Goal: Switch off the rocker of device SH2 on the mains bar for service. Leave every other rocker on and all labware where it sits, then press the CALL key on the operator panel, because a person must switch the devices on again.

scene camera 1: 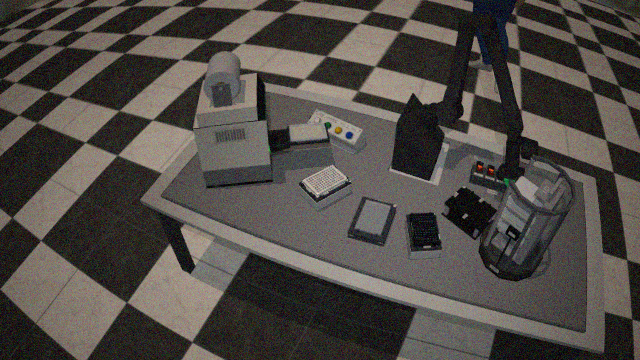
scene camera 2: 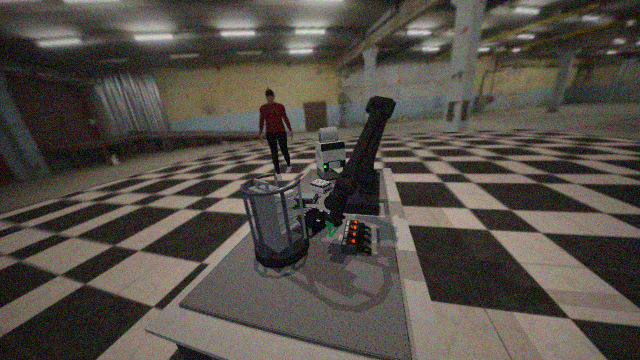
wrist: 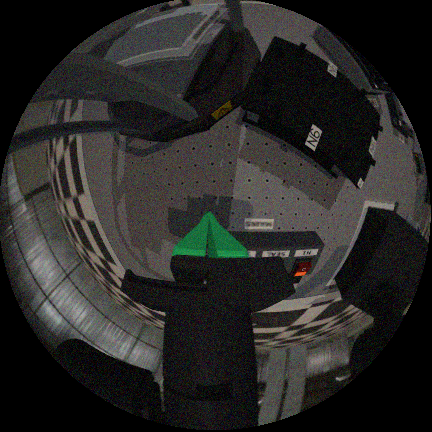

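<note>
The mains bar lies near the table's back edge. In the wrist view its labels H1 and SEAL show; the other labels and rockers are hidden behind the fingers. The H1 rocker glows orange. In scene camera 2 several rockers show, three of them lit orange. The state of SH2 cannot be told. My gripper is shut and empty, its green tips beside the bar; contact cannot be told. The operator panel has white, green, yellow and blue keys; its lettering is unreadable.
A round barred guard stands beside the gripper. The black N6 block lies near the bar. A white plate, grey tray and black rack sit on the table. A large device stands left.
</note>
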